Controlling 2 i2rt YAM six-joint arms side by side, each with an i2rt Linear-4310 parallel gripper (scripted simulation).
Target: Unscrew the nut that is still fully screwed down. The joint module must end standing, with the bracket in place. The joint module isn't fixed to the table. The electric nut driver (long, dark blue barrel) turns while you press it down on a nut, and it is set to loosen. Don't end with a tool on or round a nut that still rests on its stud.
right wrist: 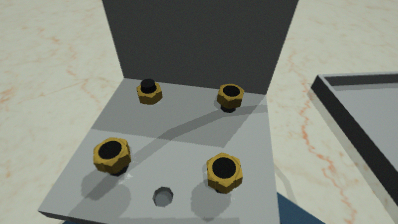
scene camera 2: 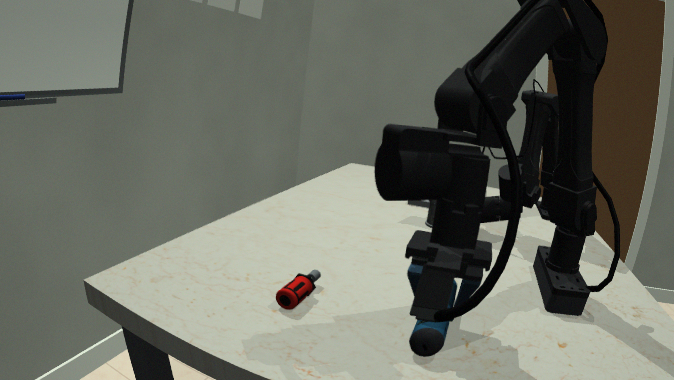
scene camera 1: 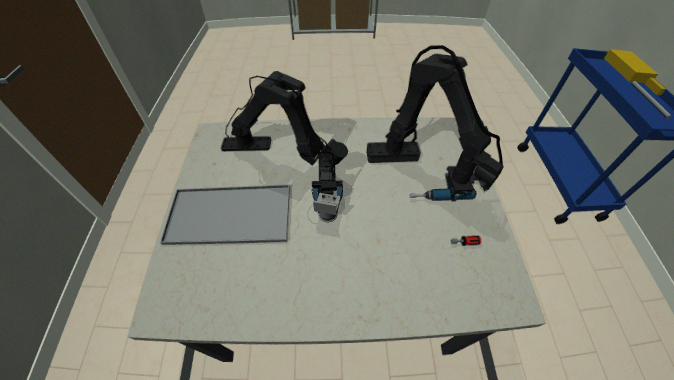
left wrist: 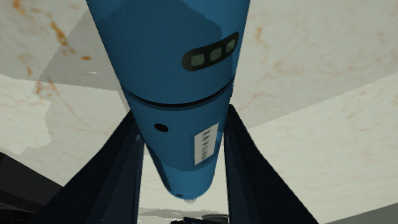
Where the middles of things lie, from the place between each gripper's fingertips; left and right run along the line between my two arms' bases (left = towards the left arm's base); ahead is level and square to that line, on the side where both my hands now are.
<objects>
I see my right gripper 50 mm below the grey bracket (right wrist: pixel 190 56). Also, from my right hand: red-handled hand driver (scene camera 2: pixel 288 297): 70 mm ahead, 450 mm to the left, 10 mm below; shallow grey tray (scene camera 1: pixel 244 214): 40 mm ahead, 340 mm to the right, 20 mm below.
My left gripper (scene camera 2: pixel 435 316) is now 180 mm short of the red-handled hand driver, 30 mm to the right of it and 10 mm above it. Also, from my left hand: grey bracket: 430 mm to the right, 110 mm ahead, 50 mm above; shallow grey tray: 770 mm to the right, 160 mm ahead, 10 mm below.
</objects>
